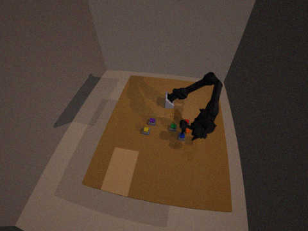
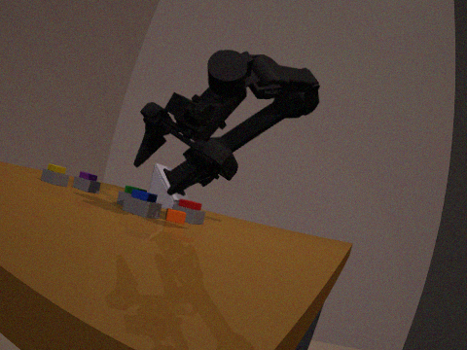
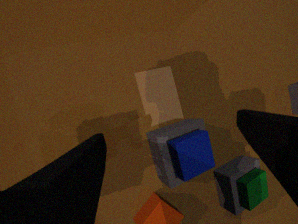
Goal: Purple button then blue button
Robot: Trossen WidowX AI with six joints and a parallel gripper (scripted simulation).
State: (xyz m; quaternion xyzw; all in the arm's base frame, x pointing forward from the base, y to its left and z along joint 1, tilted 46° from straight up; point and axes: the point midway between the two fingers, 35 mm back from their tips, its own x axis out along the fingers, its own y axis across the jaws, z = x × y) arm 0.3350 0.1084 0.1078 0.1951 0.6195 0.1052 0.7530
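The blue button lies 30 mm behind my gripper tip, 30 mm to the right of it and 30 mm below it. Also, from my gripper tip: orange block (90 mm behind, 10 mm to the left, 50 mm below); green button (100 mm behind, 90 mm to the right, 30 mm below); red button (160 mm behind, 30 mm below).
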